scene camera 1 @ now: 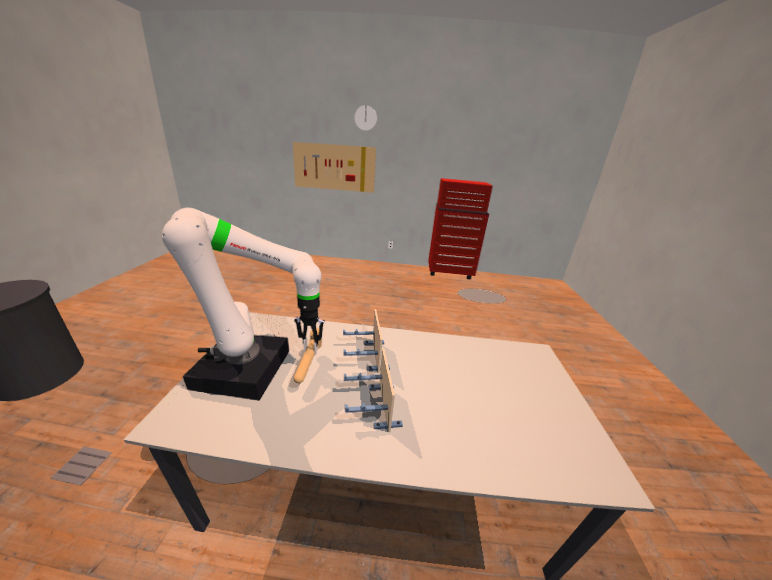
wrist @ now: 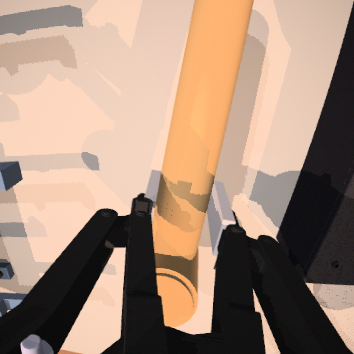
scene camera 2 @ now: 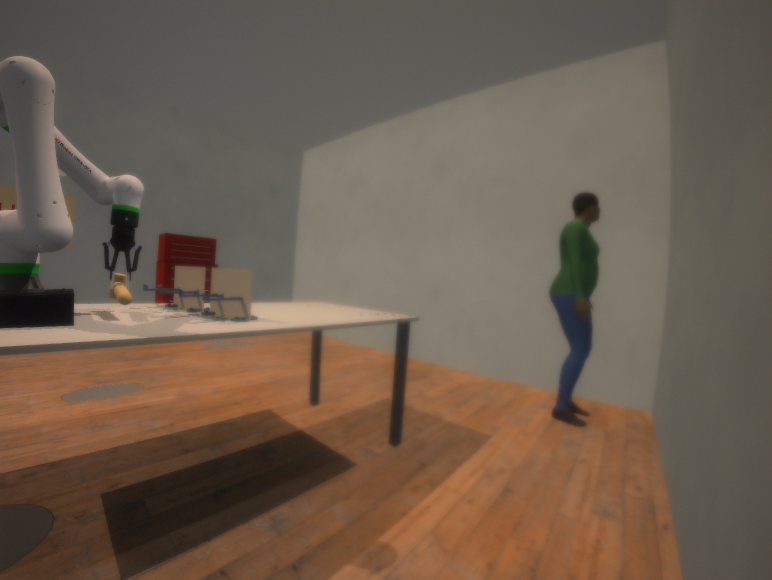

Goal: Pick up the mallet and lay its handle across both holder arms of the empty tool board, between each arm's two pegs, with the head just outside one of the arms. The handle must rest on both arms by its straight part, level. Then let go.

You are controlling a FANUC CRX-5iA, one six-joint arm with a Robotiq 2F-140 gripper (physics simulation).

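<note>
The light wooden mallet (scene camera 1: 303, 366) (scene camera 2: 122, 293) (wrist: 205, 100) hangs a little above the table, its handle pointing toward the table's front edge in scene view 1. My gripper (scene camera 1: 310, 344) (scene camera 2: 121, 275) (wrist: 184, 189) is shut on the handle close to the head (wrist: 177, 302), one pad on each side. Two upright tool boards stand to the right in scene view 1: a back one (scene camera 1: 376, 333) and a front one (scene camera 1: 388, 392). Each has two blue-grey holder arms reaching toward the robot, such as the back board's arm (scene camera 1: 360, 352) and the front board's arm (scene camera 1: 365, 377). No tool shows on either.
The robot's black base block (scene camera 1: 237, 374) (wrist: 320, 210) stands left of the mallet. The light table (scene camera 1: 499, 424) (scene camera 2: 324, 311) carries all of this. A red tool cabinet (scene camera 1: 461, 227) stands on the floor behind. A person (scene camera 2: 577, 268) stands beyond the table in scene view 2.
</note>
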